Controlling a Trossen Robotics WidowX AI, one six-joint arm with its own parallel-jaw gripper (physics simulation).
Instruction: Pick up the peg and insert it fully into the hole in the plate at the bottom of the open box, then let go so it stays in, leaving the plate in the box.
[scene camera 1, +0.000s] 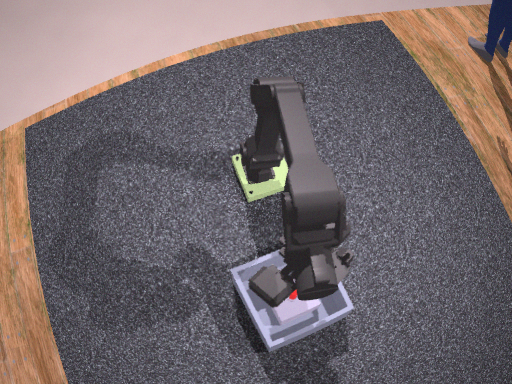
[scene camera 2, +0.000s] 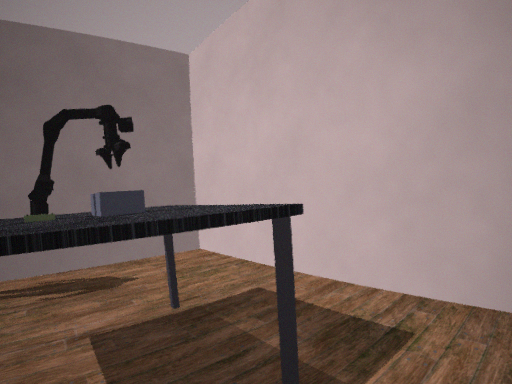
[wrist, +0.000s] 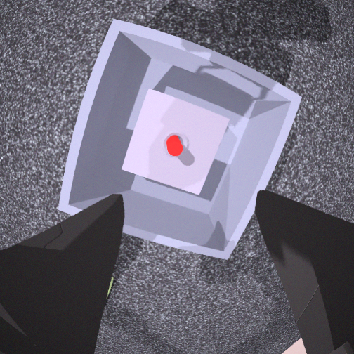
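Where they show: gripper, fingertip midpoint: (scene camera 2: 114, 167); arm's base, link origin: (scene camera 1: 258, 169) (scene camera 2: 39, 215).
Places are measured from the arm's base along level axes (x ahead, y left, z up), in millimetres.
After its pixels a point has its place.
Observation:
The red peg (scene camera 1: 293, 295) @(x 328, y -30, z 59 mm) (wrist: 174, 145) stands upright, or nearly so, at the hole in the middle of the pale pink plate (scene camera 1: 300, 311) @(x 363, y -24, z 35 mm) (wrist: 150, 120). Its top shows above the plate and casts a short shadow; how deep it sits cannot be told. The plate lies on the floor of the open blue-grey box (scene camera 1: 250, 307) @(x 329, y -121, z 75 mm) (scene camera 2: 120, 203) @(x 321, y -124, z 24 mm) (wrist: 83, 115). My gripper (scene camera 2: 115, 166) @(x 321, y -27, z 183 mm) (wrist: 191, 202) is open and empty, pointing down well above the box. The peg is beyond the fingertips, apart from both. In scene camera 1 the arm hides the fingers and part of the box.
The box walls stand around the plate. The arm's lime-green base (scene camera 1: 265, 190) @(x 56, y -1, z -1 mm) (scene camera 2: 40, 218) @(x 8, y -46, z -13 mm) is on the dark speckled table top (scene camera 1: 150, 225) @(x 50, y -282, z -23 mm) behind the box. A person's legs (scene camera 1: 500, 22) show at the top right of scene camera 1, beyond the table.

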